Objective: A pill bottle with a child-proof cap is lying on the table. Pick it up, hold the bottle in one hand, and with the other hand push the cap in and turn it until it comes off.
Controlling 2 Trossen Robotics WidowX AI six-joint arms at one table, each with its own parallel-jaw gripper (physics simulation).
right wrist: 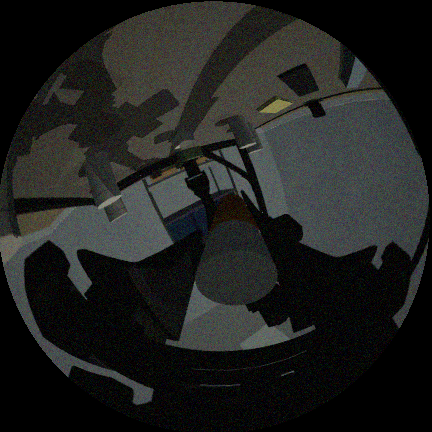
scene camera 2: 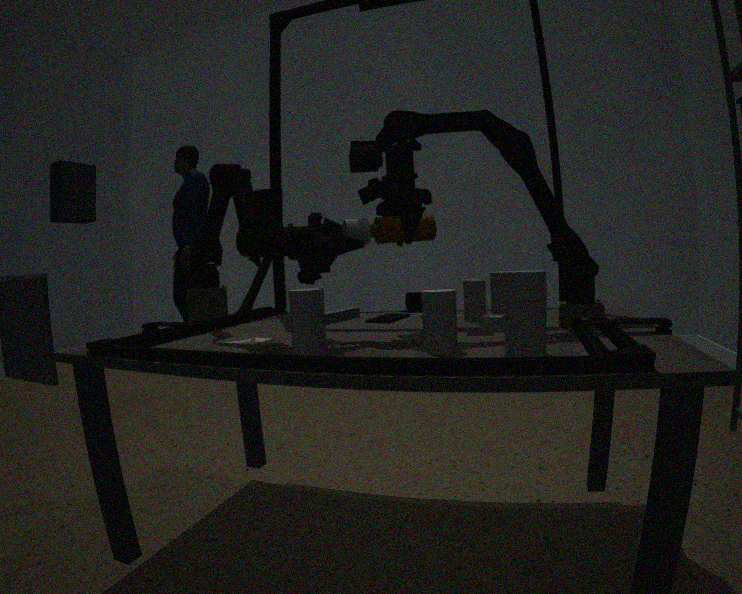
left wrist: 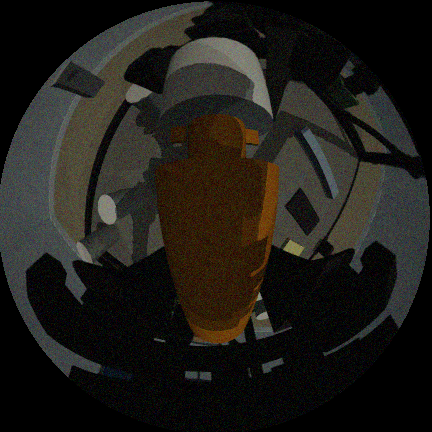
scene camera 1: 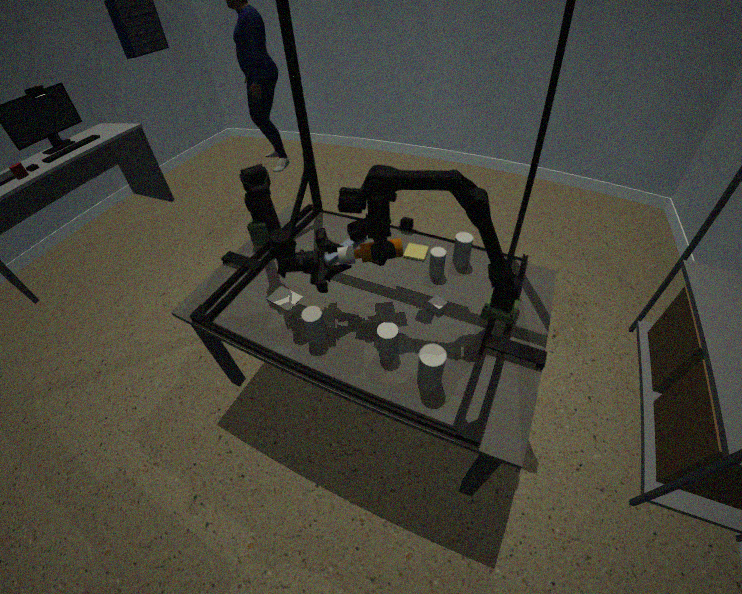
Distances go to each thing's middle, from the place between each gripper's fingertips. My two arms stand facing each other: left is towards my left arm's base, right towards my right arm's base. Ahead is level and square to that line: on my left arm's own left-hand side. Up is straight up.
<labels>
The orange pill bottle (left wrist: 217, 208) is 20 mm to the right of my left hand and 30 mm above it. The rest, counted from my left hand: black pad (left wrist: 299, 206) 230 mm behind, 120 mm to the right, 180 mm below; flat blue-white object (left wrist: 304, 135) 180 mm behind, 260 mm to the right, 170 mm below.
The orange pill bottle lies 4 cm behind my right hand, 6 cm to the left of it and 2 cm above it. The rest, counted from my right hand: black pad 27 cm behind, 4 cm to the right, 19 cm below; flat blue-white object 22 cm behind, 18 cm to the right, 18 cm below.
</labels>
